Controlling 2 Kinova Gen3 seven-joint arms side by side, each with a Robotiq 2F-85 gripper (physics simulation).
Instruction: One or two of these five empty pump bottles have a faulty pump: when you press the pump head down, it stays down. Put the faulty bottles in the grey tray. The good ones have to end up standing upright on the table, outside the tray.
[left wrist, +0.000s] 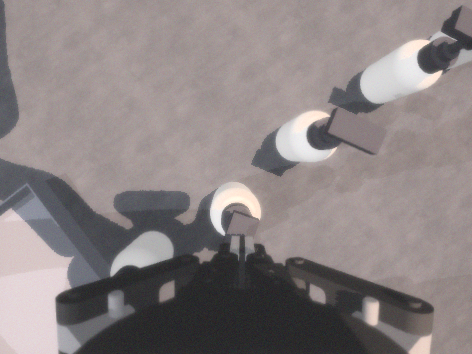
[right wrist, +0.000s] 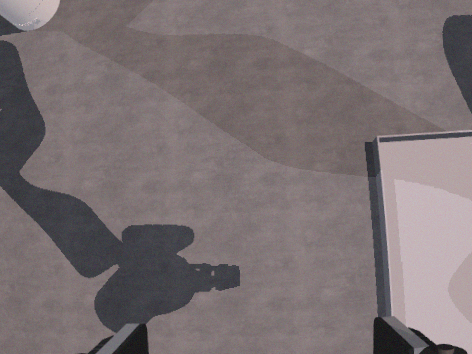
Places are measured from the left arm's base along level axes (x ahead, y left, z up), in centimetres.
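Pixels of known places: left gripper, fingertip midpoint: (left wrist: 241, 250); right gripper, fingertip midpoint: (right wrist: 260, 347); right arm's base at its link origin: (right wrist: 34, 4).
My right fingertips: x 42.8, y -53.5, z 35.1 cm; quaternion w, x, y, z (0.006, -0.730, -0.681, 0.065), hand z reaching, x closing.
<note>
Ahead of a thing's pixels: the offset from my right fingertips to its top centre. "pt": to the spot under its first point. Level surfaces: height alone.
My left gripper (left wrist: 241, 250) is shut, its fingertips together with nothing seen between them, right at the brown pump head of a white bottle @[dy +49.4, dx +2.5, dz -21.1 cm] (left wrist: 218, 205); whether they touch is unclear. A second bottle @[dy +60.1, dx +1.3, dz -21.1 cm] (left wrist: 292, 140) stands up and right, its pump head @[dy +60.4, dx +1.7, dz -21.1 cm] (left wrist: 356, 131) close to the collar. A third bottle @[pt dy +70.5, dx +1.3, dz -29.4 cm] (left wrist: 390, 77) stands further up right, with some black stem showing under its head @[pt dy +71.3, dx +0.2, dz -21.1 cm] (left wrist: 459, 25). Part of another bottle @[pt dy +81.1, dx +5.1, dz -31.4 cm] (left wrist: 464, 57) shows behind it. A bottle @[dy +38.0, dx +1.1, dz -20.9 cm] (left wrist: 150, 250) beside the grey tray @[dy +22.1, dx +0.9, dz -32.1 cm] (left wrist: 65, 222) (right wrist: 383, 210) is partly hidden by my left gripper. My right gripper (right wrist: 261, 340) is open and empty.
In the right wrist view the tray lies at the right, partly out of view, and part of a white bottle (right wrist: 35, 11) shows at the top left corner. Dark arm and gripper shadows fall across the table @[dz -35.1 cm] (right wrist: 280, 225) in both views.
</note>
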